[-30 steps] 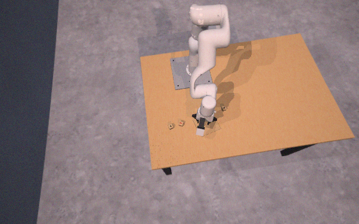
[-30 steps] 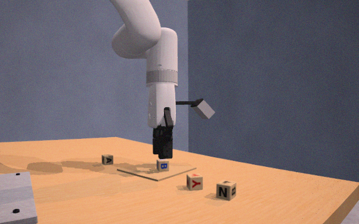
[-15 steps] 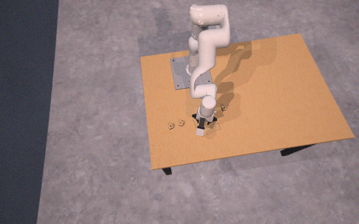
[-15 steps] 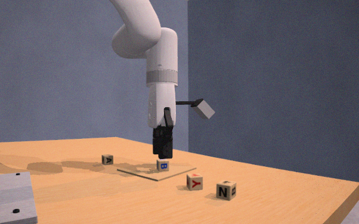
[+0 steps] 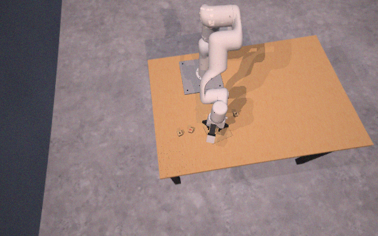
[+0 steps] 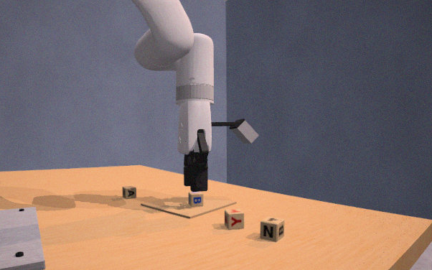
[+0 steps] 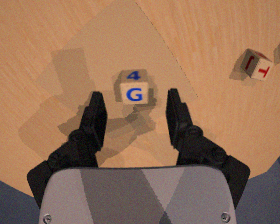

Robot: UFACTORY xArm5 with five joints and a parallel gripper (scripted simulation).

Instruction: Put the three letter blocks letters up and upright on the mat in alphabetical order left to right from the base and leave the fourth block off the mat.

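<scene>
My hand is 4 cm above the blue-lettered block. Also, from my hand: black-lettered block 20 cm to the right, 4 cm below, 4 cm behind; thin tan mat 5 cm below, 2 cm to the left; red-lettered block 14 cm to the right, 4 cm below, 4 cm behind.
</scene>
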